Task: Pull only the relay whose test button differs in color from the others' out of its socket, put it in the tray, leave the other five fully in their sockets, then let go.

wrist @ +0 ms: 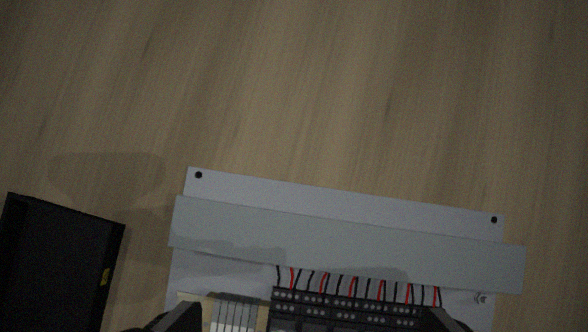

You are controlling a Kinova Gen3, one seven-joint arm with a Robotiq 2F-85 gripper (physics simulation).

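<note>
The row of black relay sockets shows at the bottom edge of the wrist view, with its upper terminal rows in sight. The relays' test buttons and their colors do not show; the lower part of the row is cut off by the frame edge. My gripper is open with nothing between its fingers; the two fingertips stand wide apart at the bottom edge, to either side of the socket row in the view. The black tray lies at the lower left, partly cut off, with a yellow mark on its right wall.
A grey cable duct crosses the light panel above the sockets. Red and black wires run from it to the sockets. Grey terminal blocks stand left of the sockets. A wooden table top surrounds the panel.
</note>
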